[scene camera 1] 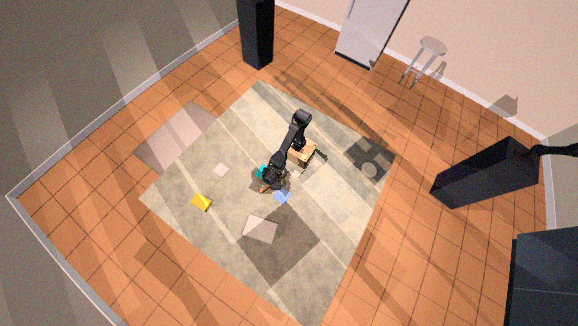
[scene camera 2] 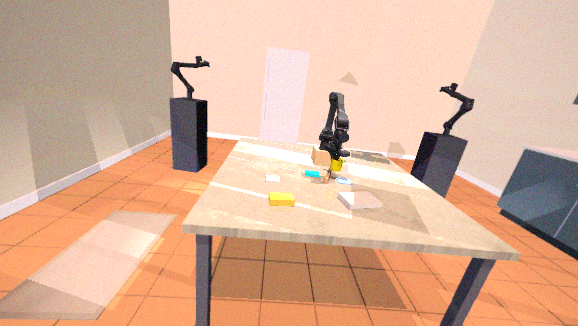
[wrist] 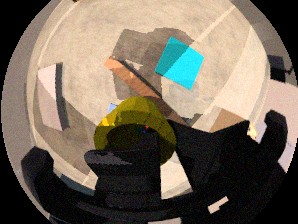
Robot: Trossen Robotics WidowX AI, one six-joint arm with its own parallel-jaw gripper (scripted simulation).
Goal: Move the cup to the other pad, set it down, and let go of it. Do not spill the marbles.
Scene:
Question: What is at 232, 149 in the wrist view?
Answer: My gripper.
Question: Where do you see a brown wooden stick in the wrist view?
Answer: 140, 87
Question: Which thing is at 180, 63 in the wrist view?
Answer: A cyan pad.

